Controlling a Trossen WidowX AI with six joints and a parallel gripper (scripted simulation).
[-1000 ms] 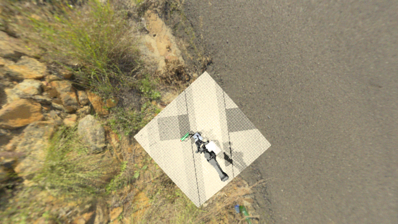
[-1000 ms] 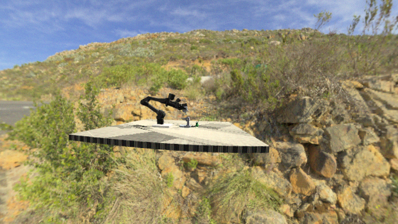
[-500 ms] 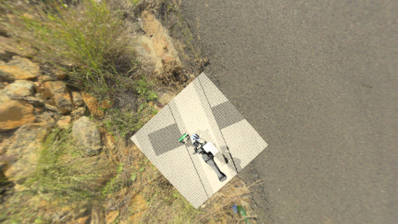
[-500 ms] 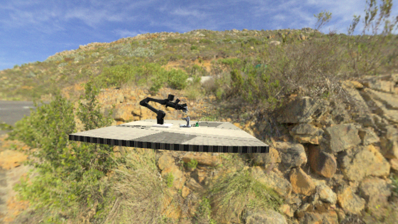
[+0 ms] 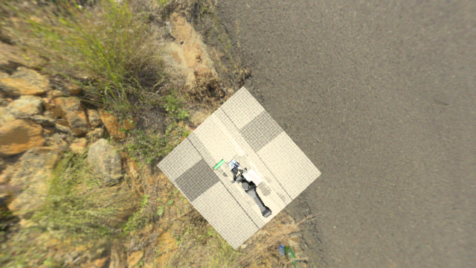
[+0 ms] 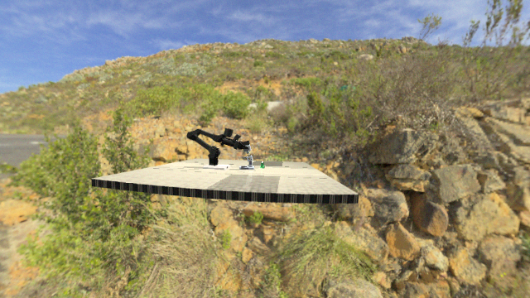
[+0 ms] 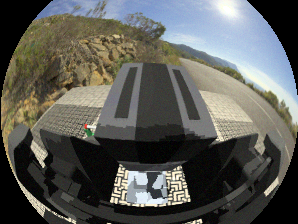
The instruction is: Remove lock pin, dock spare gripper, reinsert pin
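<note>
My gripper tip is 11 cm short of the green strip, 12 cm to the right of it and 14 cm above it. Round my gripper tip: grey mount (11 cm below); then spare gripper (1 cm behind).
</note>
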